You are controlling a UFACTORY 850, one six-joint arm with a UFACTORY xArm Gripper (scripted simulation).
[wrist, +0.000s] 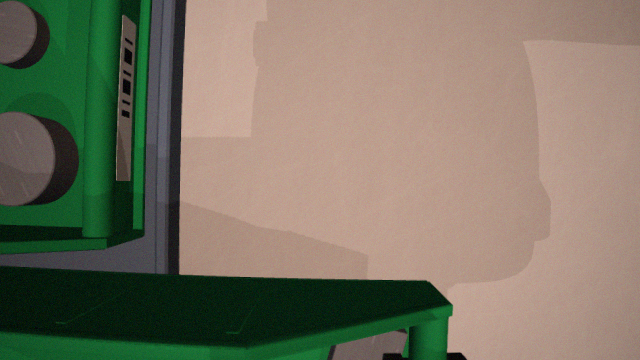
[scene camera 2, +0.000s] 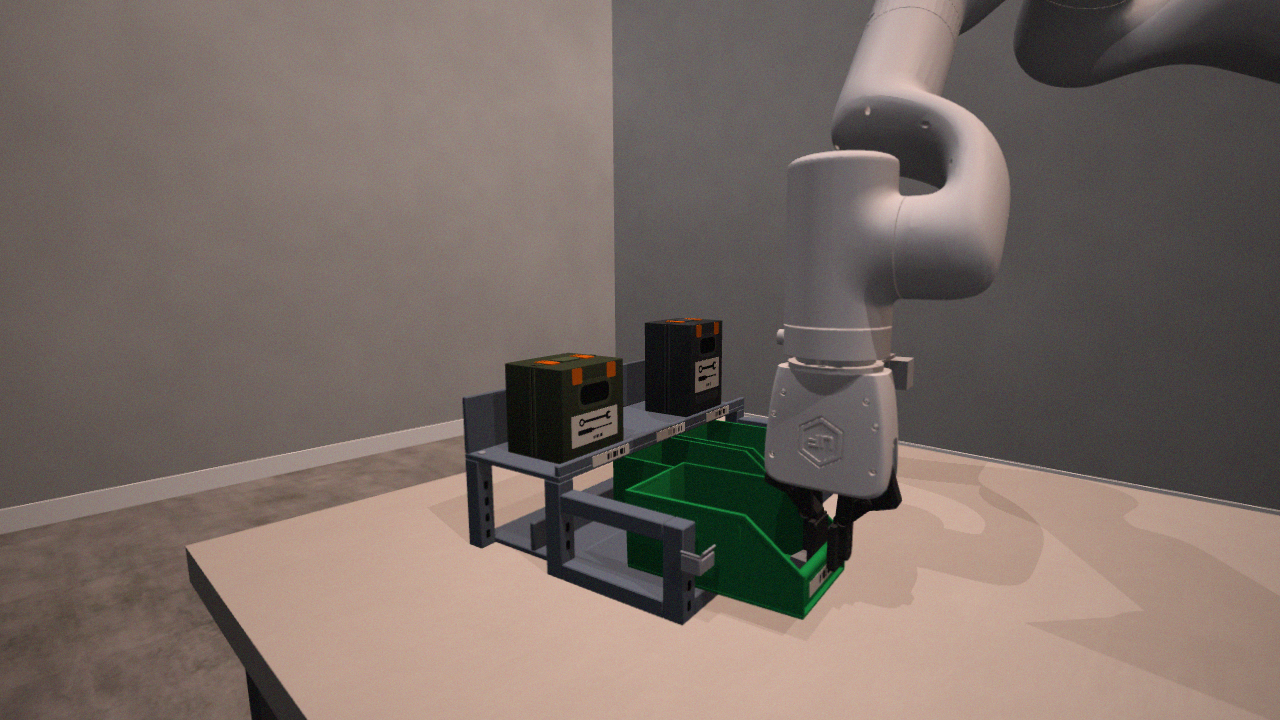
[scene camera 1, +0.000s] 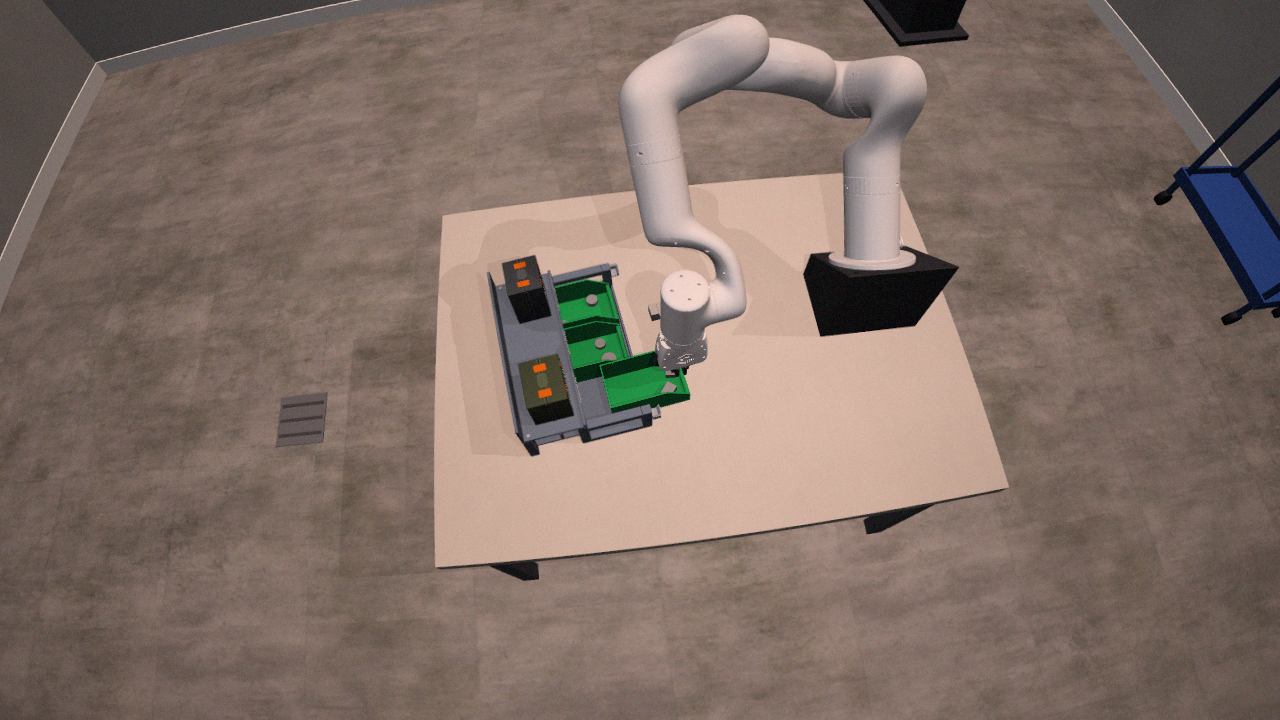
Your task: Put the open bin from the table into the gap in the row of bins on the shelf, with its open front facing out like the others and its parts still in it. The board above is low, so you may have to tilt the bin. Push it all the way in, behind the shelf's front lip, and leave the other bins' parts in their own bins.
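A green open bin is visible in scene camera 1 point(631, 382), and the bin is visible in scene camera 2 and in the wrist view too. A green open bin is visible in scene camera 2 point(635, 468), and the bin also appears in scene camera 1 and in the wrist view. On the green open bin, point(wrist: 52, 306) and point(scene camera 2: 738, 496) are the same spot. On the green open bin, point(wrist: 99, 210) and point(scene camera 1: 627, 357) are likewise the same spot.
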